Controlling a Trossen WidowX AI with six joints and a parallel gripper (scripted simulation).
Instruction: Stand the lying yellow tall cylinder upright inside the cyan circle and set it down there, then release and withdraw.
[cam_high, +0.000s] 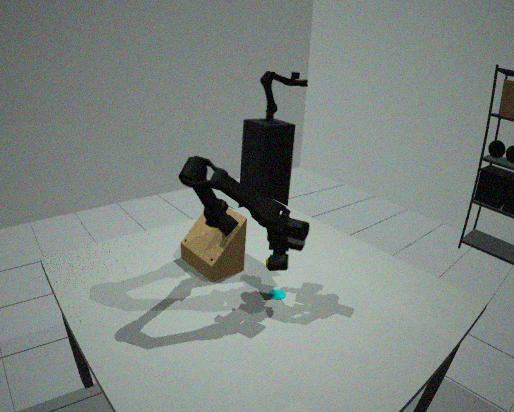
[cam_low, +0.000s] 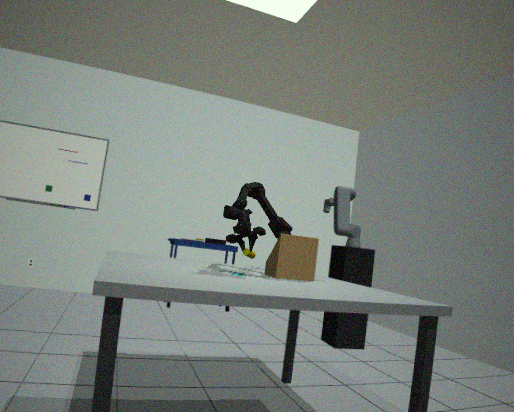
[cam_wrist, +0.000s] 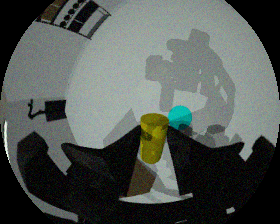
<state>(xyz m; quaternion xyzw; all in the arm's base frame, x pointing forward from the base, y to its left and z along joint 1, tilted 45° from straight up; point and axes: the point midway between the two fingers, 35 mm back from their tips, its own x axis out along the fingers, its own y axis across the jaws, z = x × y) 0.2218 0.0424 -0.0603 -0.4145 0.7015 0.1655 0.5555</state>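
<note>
Right now the cyan circle is 110 mm below my gripper tip, 30 mm to the right of it and 30 mm ahead of it. Round my gripper tip: yellow tall cylinder: 10 mm to the right, 10 mm behind.
</note>
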